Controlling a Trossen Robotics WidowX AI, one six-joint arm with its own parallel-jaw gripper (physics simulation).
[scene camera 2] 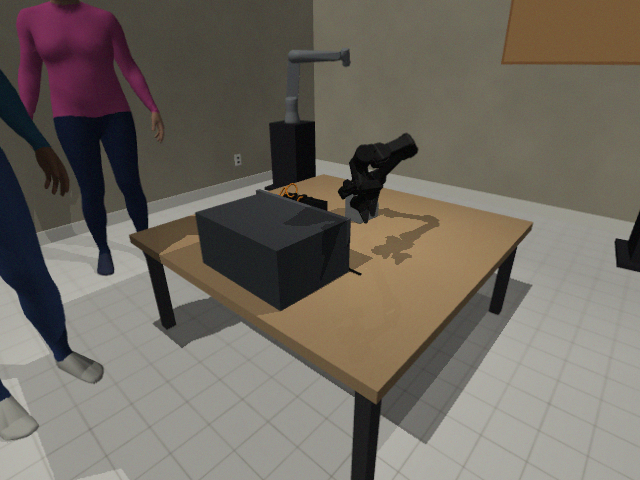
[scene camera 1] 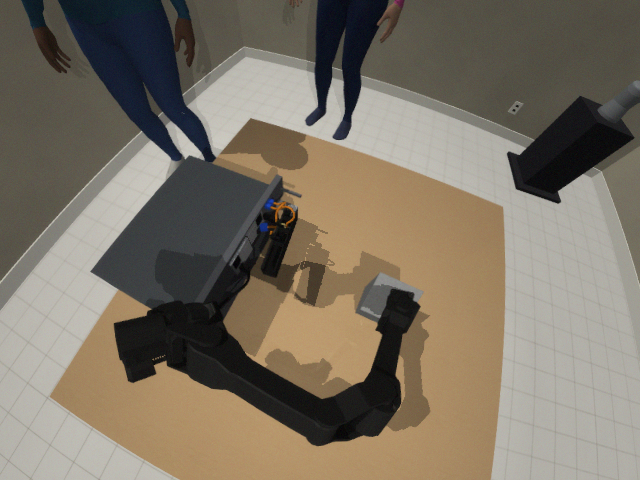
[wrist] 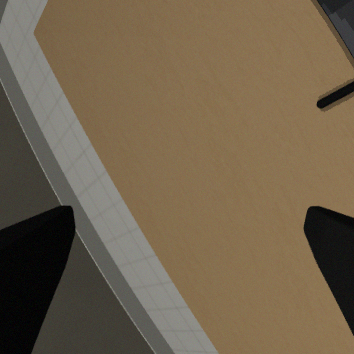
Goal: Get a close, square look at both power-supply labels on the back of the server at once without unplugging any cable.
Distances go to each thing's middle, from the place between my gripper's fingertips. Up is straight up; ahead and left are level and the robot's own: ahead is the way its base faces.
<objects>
My hand is 13 cm past the black block point(scene camera 1: 273, 259), 37 cm to the left of it and 4 cm above it.
</objects>
